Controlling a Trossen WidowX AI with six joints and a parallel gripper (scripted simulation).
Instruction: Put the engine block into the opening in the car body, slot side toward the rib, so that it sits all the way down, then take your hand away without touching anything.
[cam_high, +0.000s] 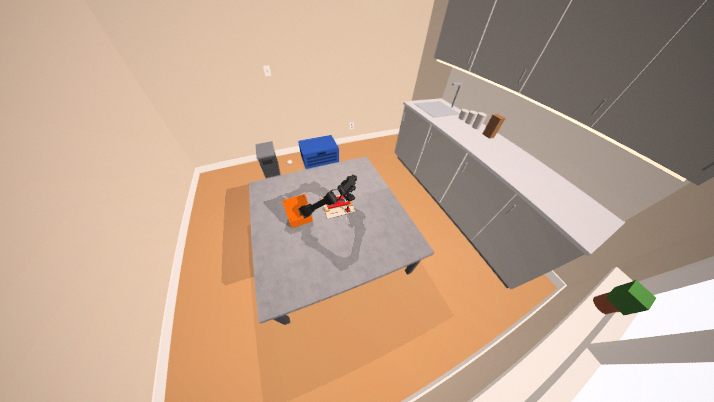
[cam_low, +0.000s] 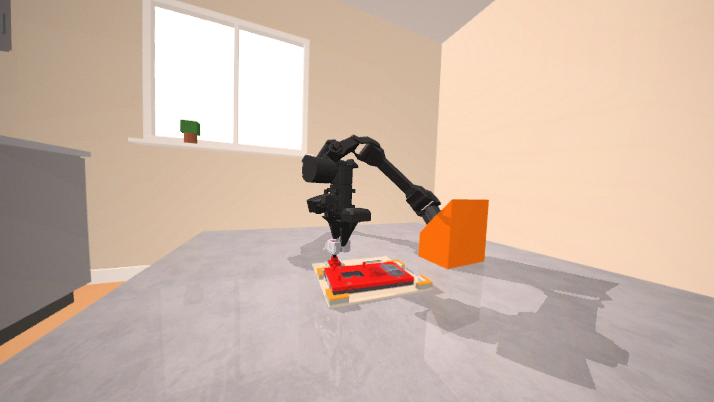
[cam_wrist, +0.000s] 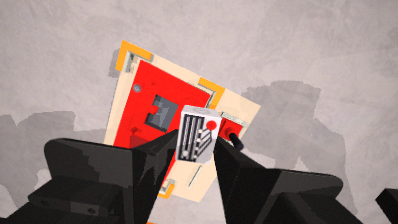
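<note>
Right now my gripper tip is 1 cm past the black upright piece, 6 cm to the left of it and 5 cm above it. Also, from my gripper tip: engine block: 1 cm to the left, 1 cm below.
</note>
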